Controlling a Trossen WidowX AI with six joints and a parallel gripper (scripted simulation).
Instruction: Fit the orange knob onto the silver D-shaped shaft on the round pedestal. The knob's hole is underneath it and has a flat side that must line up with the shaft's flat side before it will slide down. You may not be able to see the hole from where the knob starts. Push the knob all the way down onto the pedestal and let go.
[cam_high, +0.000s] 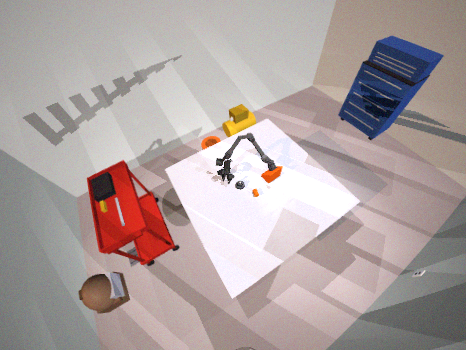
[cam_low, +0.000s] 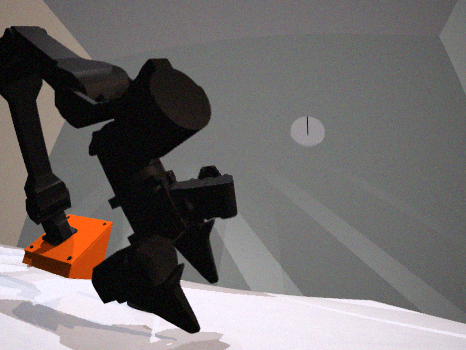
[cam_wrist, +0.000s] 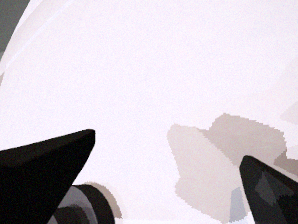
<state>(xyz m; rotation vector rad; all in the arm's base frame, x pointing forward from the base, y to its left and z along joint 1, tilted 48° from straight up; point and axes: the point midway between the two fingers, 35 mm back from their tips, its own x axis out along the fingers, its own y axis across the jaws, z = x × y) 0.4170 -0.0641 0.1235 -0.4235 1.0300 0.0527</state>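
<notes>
The orange knob lies 19 cm behind my gripper tip, 20 cm to the left of it and 1 cm below it. The rest, counted from my gripper tip: round black pedestal (11 cm behind, 7 cm to the left).
</notes>
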